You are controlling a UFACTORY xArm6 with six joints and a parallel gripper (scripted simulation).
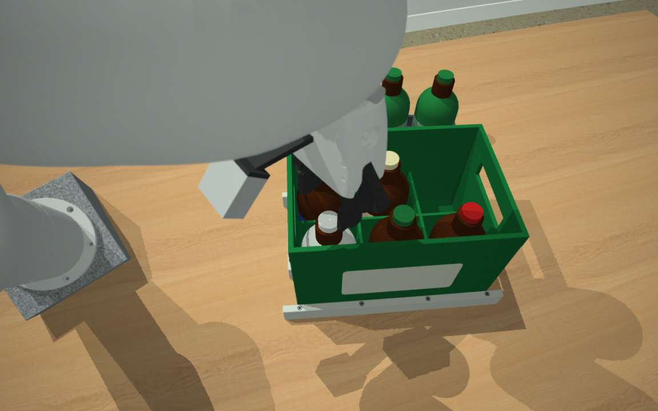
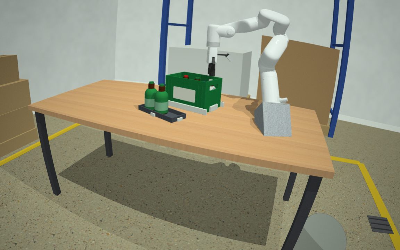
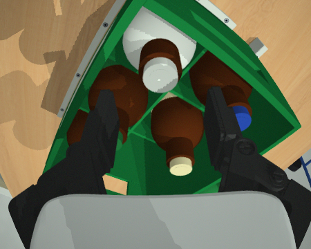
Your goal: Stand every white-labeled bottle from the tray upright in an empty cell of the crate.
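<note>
Right now the white-labeled bottle is 12 cm below my hand. The rest, counted from my hand: green bottle (16 cm ahead, 26 cm to the left, 12 cm below); green crate (9 cm ahead, 3 cm to the left, 12 cm below); brown bottle (1 cm ahead, 9 cm to the left, 12 cm below).
</note>
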